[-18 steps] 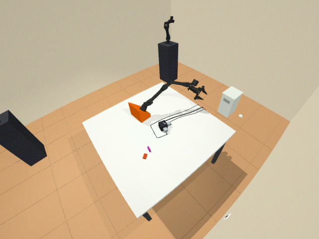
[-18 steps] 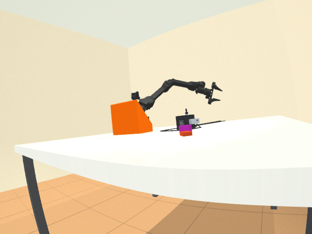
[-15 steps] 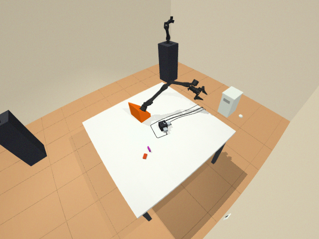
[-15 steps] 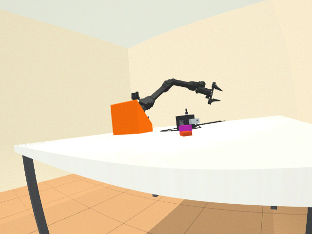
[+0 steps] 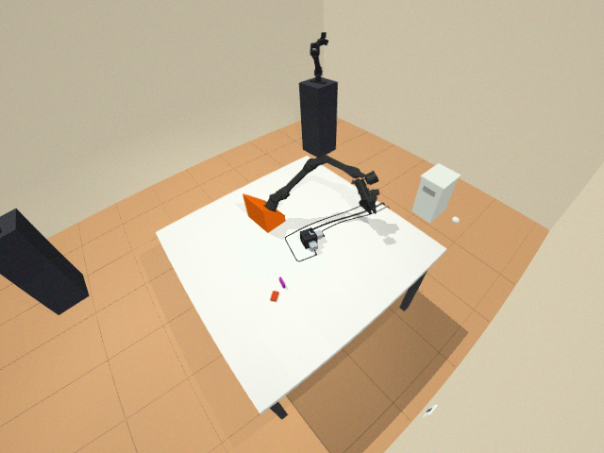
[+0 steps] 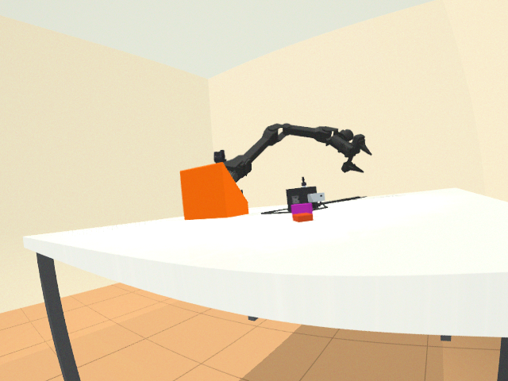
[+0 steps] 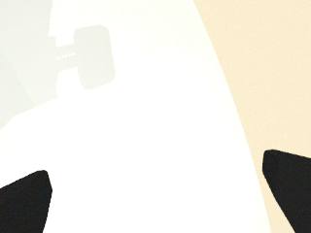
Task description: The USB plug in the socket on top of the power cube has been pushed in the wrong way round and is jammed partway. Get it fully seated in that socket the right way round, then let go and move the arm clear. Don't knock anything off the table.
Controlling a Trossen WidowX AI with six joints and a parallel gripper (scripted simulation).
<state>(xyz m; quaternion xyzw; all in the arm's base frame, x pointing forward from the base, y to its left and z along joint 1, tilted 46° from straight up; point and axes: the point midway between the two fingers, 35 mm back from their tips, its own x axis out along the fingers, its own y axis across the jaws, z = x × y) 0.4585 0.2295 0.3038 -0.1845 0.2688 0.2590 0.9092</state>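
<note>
Right now the small dark USB plug is 30 cm to the right of my gripper tip, 19 cm behind it and 6 cm below it. Also, from my gripper tip: orange block (69 cm to the right, 14 cm below, 6 cm behind); small purple block (61 cm to the right, 14 cm below, 9 cm behind); pale framed socket (30 cm to the right, 19 cm behind, 8 cm below).
</note>
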